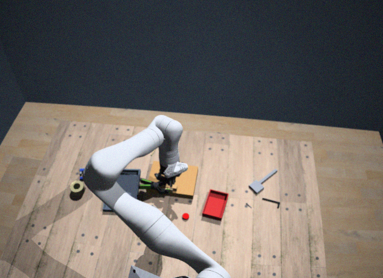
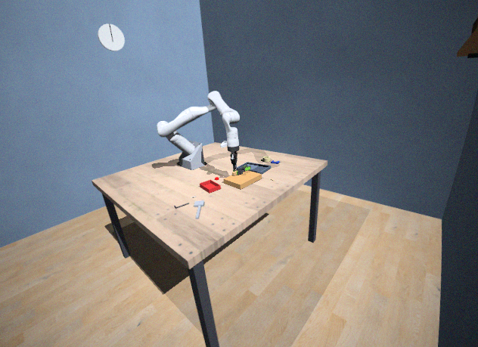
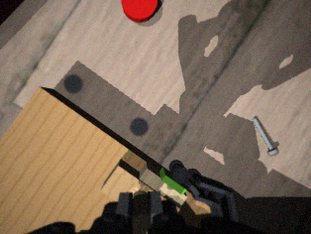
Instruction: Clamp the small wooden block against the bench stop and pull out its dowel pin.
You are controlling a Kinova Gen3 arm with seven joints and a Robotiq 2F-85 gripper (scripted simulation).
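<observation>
Right now my hand is 2 cm above the dowel pin. The rest, counted from my hand: bench board (6 cm ahead, 1 cm to the left, 7 cm below); then wooden block (5 cm below); then red disc (10 cm behind, 8 cm to the right, 8 cm below).
</observation>
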